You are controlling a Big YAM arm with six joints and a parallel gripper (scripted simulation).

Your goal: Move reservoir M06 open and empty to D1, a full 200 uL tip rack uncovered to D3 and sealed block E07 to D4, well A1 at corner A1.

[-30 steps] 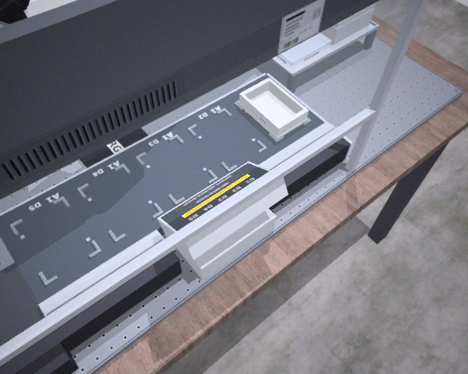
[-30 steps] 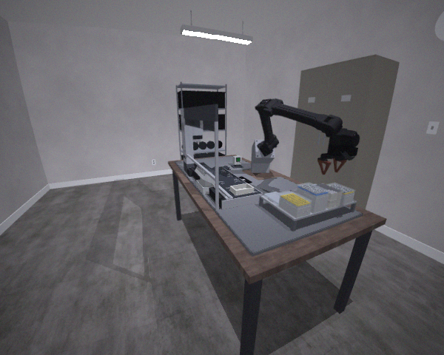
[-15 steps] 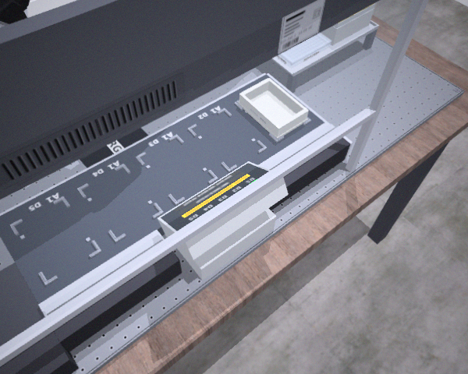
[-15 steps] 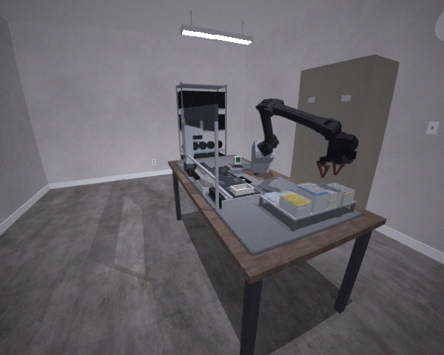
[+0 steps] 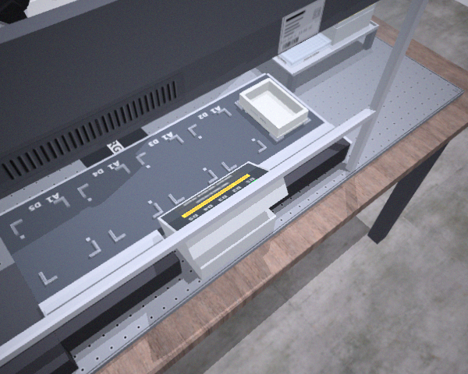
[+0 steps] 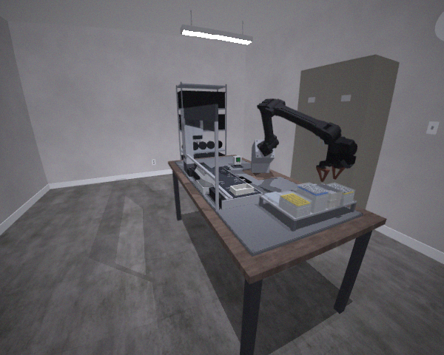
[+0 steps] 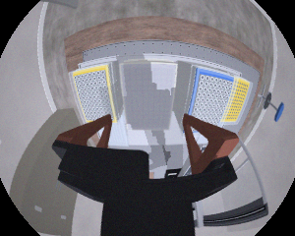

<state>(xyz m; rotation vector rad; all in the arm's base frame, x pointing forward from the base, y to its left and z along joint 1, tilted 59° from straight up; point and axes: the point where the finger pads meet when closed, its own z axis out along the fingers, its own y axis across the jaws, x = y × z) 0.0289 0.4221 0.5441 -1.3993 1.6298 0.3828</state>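
Now: hand 7 cm above the sealed deep-well block. From my hand the other things lie so: clear flat plate: 23 cm ahead, 12 cm to the right, 12 cm below; then yellow tip rack: 10 cm behind, 9 cm below, 1 cm to the right; then shelf: 14 cm below, 6 cm to the right, 6 cm ahead.
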